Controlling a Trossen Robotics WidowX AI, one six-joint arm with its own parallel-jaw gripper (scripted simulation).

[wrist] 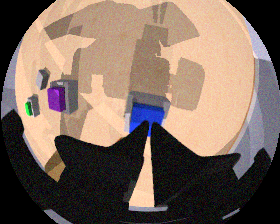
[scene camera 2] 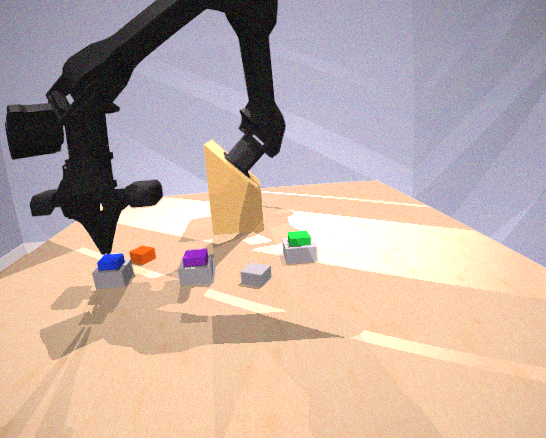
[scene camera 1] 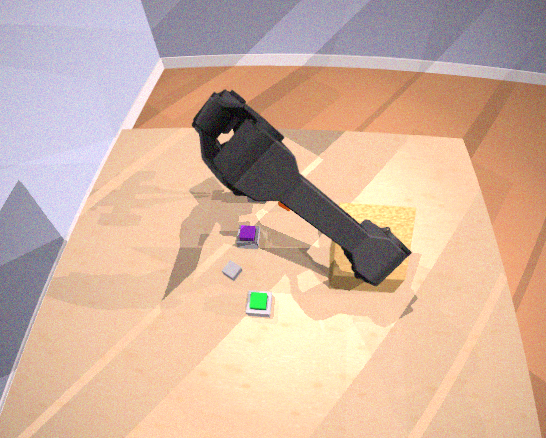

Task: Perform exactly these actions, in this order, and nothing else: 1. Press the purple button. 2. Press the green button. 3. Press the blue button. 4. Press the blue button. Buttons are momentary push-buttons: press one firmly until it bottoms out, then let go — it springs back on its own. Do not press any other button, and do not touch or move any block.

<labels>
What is my gripper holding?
Nothing.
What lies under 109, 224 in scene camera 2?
My gripper.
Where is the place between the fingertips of my gripper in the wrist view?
149, 125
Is my gripper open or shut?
Shut.
</labels>
